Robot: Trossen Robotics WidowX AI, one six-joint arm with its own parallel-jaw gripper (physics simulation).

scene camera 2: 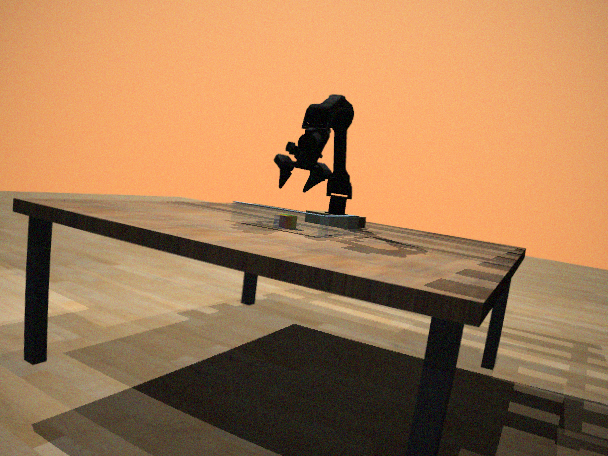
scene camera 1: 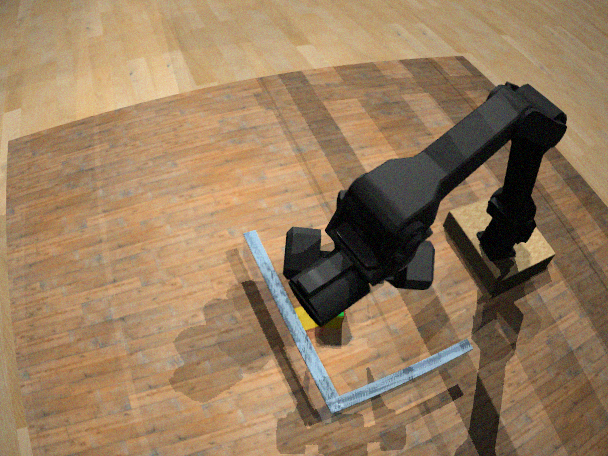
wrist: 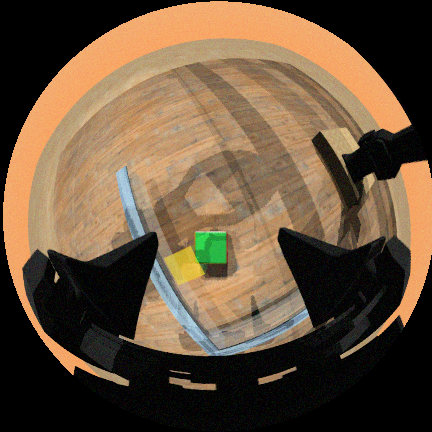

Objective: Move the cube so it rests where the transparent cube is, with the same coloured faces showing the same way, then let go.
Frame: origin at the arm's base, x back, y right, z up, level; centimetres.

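Where they show: gripper, fingertip midpoint: (scene camera 2: 291, 190) (wrist: 218, 236); arm's base, link origin: (scene camera 2: 336, 214) (scene camera 1: 496, 244) (wrist: 352, 167).
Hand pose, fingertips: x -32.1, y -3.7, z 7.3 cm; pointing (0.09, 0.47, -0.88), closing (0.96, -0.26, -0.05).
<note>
Things, the pixels of their top centre, and the offset from my fingertips. Level surfaces: height alone.
- solid cube, top centre: (wrist: 210, 247) (scene camera 1: 331, 304) dy -1.2, dx -1.4, dz -7.5 cm
- transparent cube, top centre: (wrist: 183, 266) (scene camera 1: 308, 316) dy -2.5, dx -5.4, dz -7.5 cm
- table, surface height: dz -11.5 cm
The solid cube (scene camera 1: 341, 315) (wrist: 211, 247) stands on the table with its green face up; in scene camera 1 the gripper hides most of it. The transparent cube (scene camera 1: 304, 319) (wrist: 181, 266) has a yellow top and is turned at an angle to the solid one. They sit side by side and slightly overlap at a corner in the wrist view. In scene camera 2 they appear as one small coloured block, too small to tell apart. My gripper (scene camera 2: 293, 189) (wrist: 218, 236) is wide open and empty, well above the cubes, its fingertips apart on either side of them in the wrist view.
A low L-shaped wall with a pale blue top (scene camera 1: 280, 295) (wrist: 126, 195) runs close beside the transparent cube and turns a corner beyond the cubes. The arm's base block (scene camera 1: 532, 255) (scene camera 2: 350, 222) (wrist: 337, 135) stands on the table (scene camera 1: 150, 175) (scene camera 2: 175, 220). Shadows cross the table.
</note>
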